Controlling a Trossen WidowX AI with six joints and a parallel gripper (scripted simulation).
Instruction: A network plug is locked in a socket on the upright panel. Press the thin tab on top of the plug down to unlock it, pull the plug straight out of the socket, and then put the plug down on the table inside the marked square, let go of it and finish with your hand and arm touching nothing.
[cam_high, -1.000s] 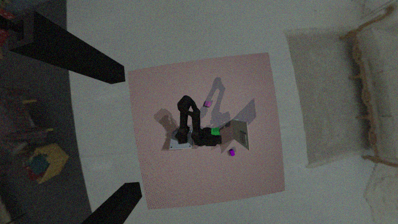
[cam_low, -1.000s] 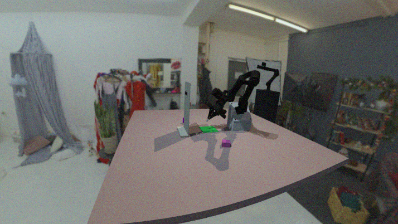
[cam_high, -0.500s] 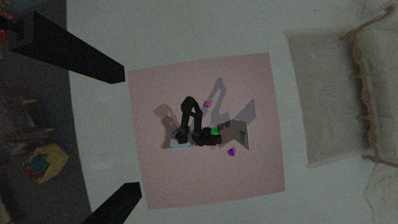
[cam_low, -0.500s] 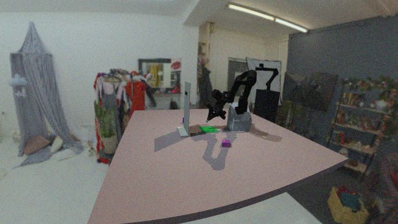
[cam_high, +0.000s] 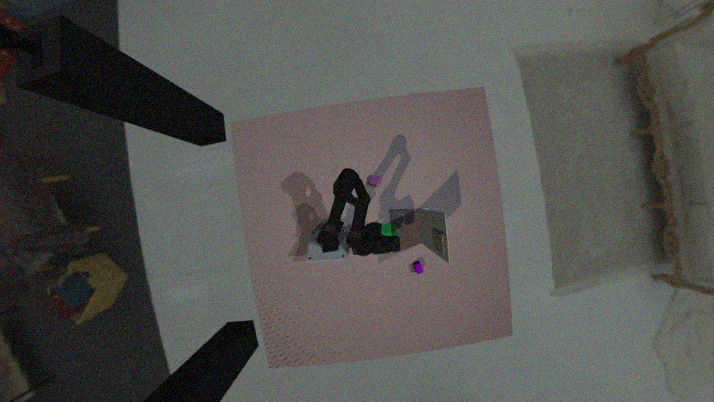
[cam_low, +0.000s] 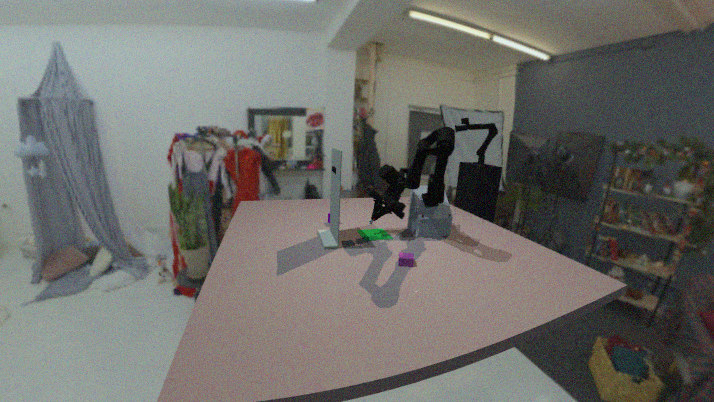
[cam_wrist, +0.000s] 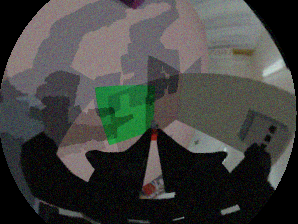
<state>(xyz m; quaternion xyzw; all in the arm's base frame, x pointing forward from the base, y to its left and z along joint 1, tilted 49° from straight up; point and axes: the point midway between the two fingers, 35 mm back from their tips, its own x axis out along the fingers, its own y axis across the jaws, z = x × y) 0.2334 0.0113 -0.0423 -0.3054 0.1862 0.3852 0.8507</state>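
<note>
Right now the green marked square is 6 cm below my gripper tip and 1 cm behind it. Round my gripper tip: purple block (28 cm to the left, 5 cm below, 2 cm behind); grey upright panel (18 cm ahead, 10 cm above, 2 cm to the left).
</note>
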